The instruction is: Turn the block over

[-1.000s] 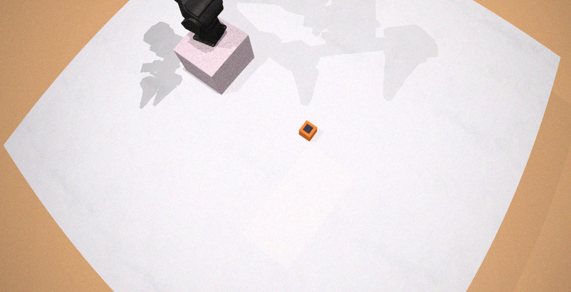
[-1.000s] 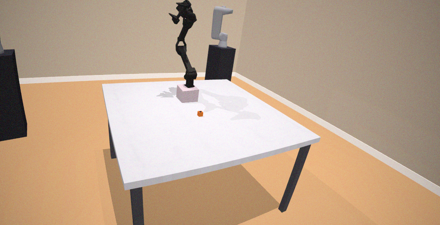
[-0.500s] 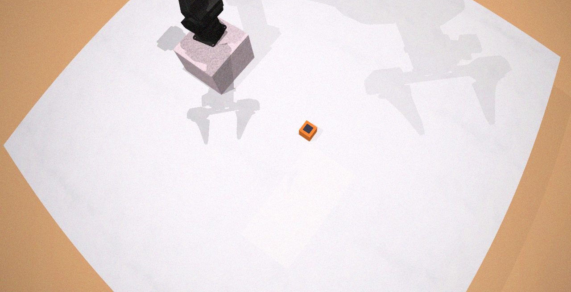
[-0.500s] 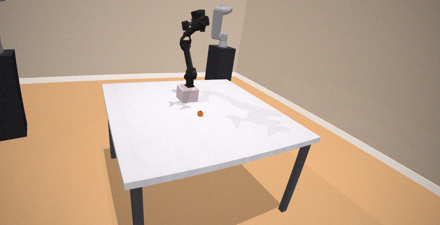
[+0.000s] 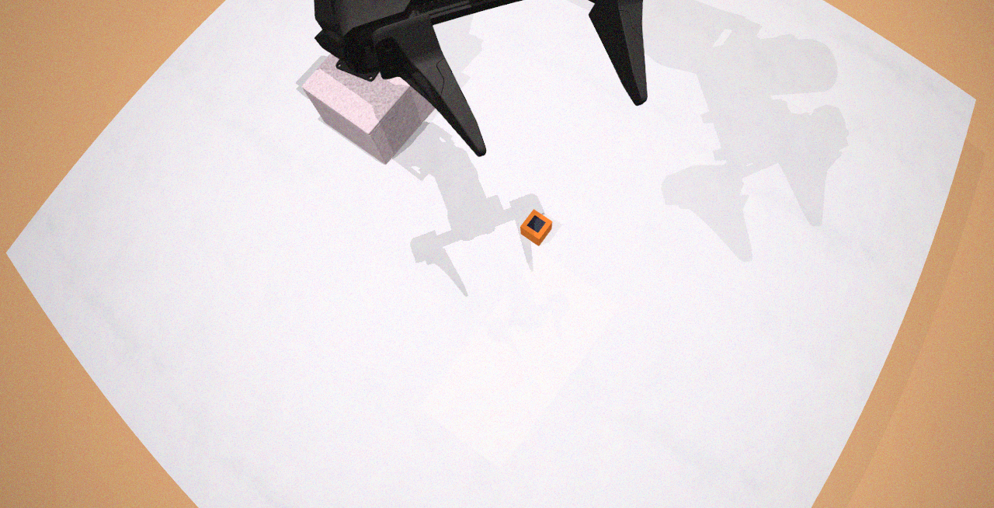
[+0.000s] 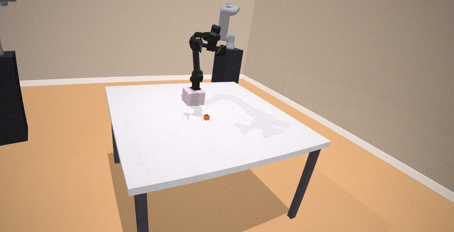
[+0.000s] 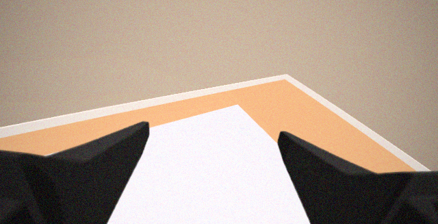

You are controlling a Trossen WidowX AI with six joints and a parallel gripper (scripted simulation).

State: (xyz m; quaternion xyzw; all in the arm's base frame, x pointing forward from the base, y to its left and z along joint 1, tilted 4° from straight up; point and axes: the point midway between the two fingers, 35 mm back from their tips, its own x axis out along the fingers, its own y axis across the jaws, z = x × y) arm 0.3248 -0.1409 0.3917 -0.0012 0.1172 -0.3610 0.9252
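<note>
Right now my gripper tip is 6 cm past the block, 9 cm to the right of it and 44 cm above it.
</note>
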